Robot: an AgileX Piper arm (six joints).
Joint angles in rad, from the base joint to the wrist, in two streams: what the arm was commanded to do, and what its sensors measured. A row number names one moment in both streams.
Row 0, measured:
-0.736 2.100 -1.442 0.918 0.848 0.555
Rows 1 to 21, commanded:
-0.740 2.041 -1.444 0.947 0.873 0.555
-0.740 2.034 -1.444 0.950 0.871 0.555
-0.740 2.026 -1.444 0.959 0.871 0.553
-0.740 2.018 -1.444 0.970 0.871 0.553
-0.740 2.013 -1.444 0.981 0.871 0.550
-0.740 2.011 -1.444 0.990 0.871 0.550
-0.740 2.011 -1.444 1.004 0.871 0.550
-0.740 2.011 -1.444 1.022 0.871 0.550
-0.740 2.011 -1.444 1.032 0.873 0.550
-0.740 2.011 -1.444 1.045 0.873 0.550
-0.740 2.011 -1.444 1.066 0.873 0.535
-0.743 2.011 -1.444 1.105 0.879 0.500
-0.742 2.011 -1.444 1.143 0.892 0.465
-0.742 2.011 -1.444 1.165 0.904 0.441
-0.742 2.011 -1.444 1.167 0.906 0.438
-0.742 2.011 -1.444 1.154 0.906 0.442
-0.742 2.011 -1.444 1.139 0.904 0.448
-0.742 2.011 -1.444 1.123 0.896 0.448
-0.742 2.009 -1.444 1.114 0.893 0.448
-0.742 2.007 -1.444 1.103 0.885 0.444
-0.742 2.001 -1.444 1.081 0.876 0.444
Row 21, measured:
-0.737 2.019 -1.442 1.130 0.897 0.462
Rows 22 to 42, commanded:
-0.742 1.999 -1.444 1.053 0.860 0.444
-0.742 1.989 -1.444 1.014 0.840 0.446
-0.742 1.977 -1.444 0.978 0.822 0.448
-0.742 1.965 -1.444 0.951 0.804 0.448
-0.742 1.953 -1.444 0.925 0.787 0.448
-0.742 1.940 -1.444 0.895 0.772 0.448
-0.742 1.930 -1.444 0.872 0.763 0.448
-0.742 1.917 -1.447 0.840 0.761 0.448
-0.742 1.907 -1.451 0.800 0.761 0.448
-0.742 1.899 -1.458 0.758 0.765 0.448
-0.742 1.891 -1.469 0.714 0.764 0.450
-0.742 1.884 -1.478 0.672 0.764 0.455
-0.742 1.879 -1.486 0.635 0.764 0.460
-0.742 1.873 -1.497 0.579 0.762 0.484
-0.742 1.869 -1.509 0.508 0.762 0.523
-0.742 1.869 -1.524 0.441 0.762 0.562
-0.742 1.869 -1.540 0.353 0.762 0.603
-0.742 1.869 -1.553 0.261 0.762 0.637
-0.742 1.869 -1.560 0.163 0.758 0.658
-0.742 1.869 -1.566 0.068 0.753 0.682
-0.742 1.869 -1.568 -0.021 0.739 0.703
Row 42, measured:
-0.737 1.878 -1.540 0.322 0.766 0.607
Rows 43 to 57, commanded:
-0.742 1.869 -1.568 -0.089 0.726 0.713
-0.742 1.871 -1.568 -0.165 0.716 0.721
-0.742 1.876 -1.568 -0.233 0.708 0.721
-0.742 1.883 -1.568 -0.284 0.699 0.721
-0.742 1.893 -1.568 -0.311 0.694 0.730
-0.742 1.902 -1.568 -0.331 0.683 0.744
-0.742 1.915 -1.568 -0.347 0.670 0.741
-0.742 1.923 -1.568 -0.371 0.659 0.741
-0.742 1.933 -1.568 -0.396 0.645 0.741
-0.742 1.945 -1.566 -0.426 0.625 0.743
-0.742 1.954 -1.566 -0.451 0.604 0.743
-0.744 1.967 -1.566 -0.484 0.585 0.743
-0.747 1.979 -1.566 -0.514 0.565 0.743
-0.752 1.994 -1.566 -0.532 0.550 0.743
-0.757 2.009 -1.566 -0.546 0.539 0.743
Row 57, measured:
-0.737 1.965 -1.562 -0.449 0.609 0.741
